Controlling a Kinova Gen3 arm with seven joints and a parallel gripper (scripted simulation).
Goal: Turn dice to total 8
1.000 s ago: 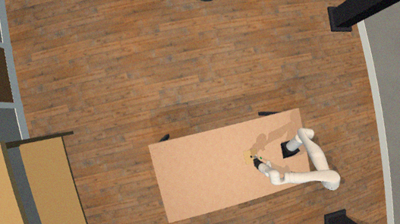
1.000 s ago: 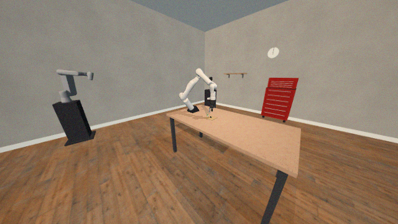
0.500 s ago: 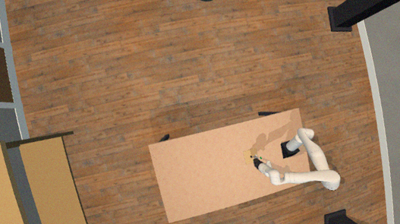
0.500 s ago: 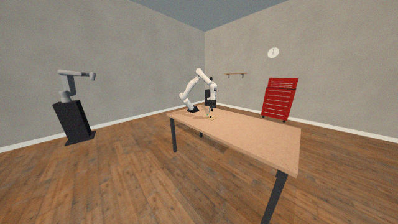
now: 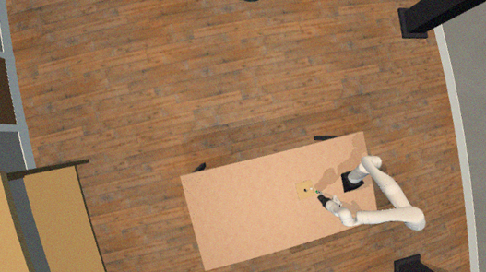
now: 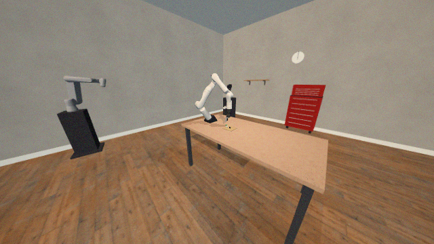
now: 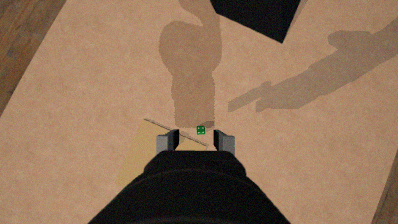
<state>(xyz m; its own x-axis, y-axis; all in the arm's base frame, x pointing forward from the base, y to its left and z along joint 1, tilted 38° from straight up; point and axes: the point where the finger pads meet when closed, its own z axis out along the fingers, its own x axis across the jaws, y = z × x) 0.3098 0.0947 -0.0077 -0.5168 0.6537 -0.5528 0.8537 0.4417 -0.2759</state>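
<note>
My gripper is now 8 cm above the green die and 1 cm past it. Also, from my hand: black die (9 cm ahead, 8 cm below, 3 cm to the right); tan mat (9 cm below, 9 cm ahead, 3 cm to the right); white die (8 cm below, 4 cm ahead, 3 cm to the right).
</note>
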